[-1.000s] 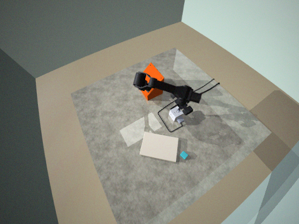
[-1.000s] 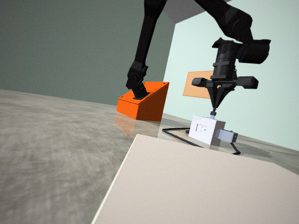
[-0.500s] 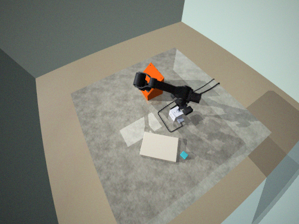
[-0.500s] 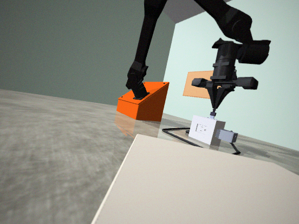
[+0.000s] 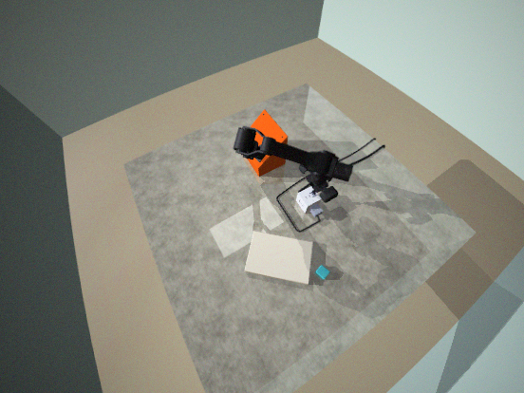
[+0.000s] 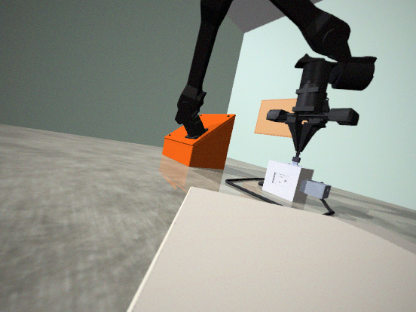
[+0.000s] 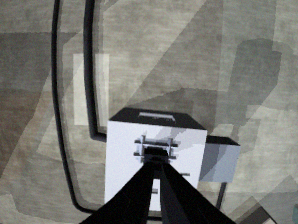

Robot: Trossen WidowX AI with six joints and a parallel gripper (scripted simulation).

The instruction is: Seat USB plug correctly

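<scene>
The USB plug is 2 cm below my gripper tip. From my gripper tip the other things lie so: teal cube: 28 cm ahead, 17 cm to the right, 10 cm below; then flat beige box: 13 cm ahead, 28 cm to the right, 10 cm below.
</scene>
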